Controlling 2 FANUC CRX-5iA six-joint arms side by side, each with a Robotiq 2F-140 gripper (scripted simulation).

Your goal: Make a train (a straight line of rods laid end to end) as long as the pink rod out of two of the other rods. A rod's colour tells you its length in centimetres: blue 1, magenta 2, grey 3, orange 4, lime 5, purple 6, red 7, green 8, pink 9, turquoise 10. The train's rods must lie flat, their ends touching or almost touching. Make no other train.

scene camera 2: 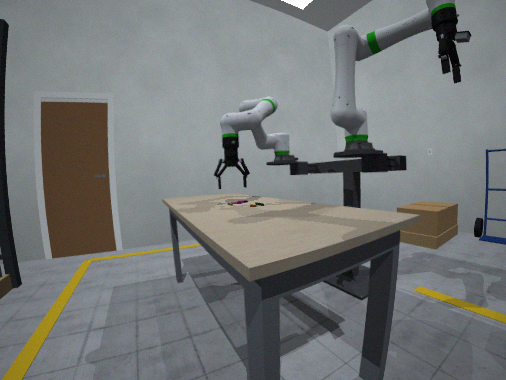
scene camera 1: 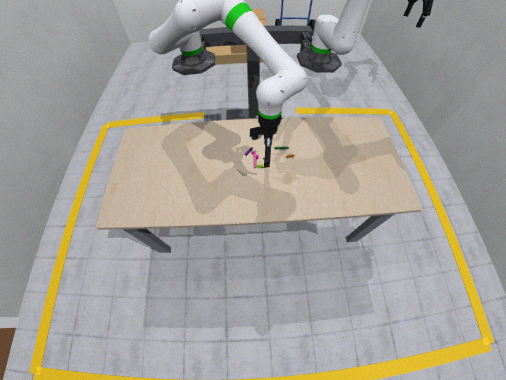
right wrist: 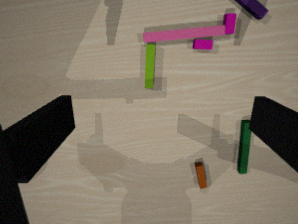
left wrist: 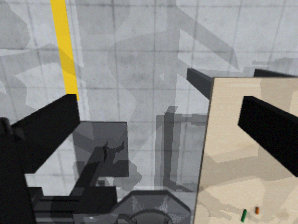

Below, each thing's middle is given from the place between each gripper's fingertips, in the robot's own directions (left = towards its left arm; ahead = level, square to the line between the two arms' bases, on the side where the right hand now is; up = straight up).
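Pink rod (right wrist: pixel 213 30): my right hand is 10 cm above it, 6 cm to the left of it and 3 cm past it. The rod is 54 cm below my left hand (scene camera 2: pixel 452 77), 60 cm ahead of it and 91 cm to the right of it.
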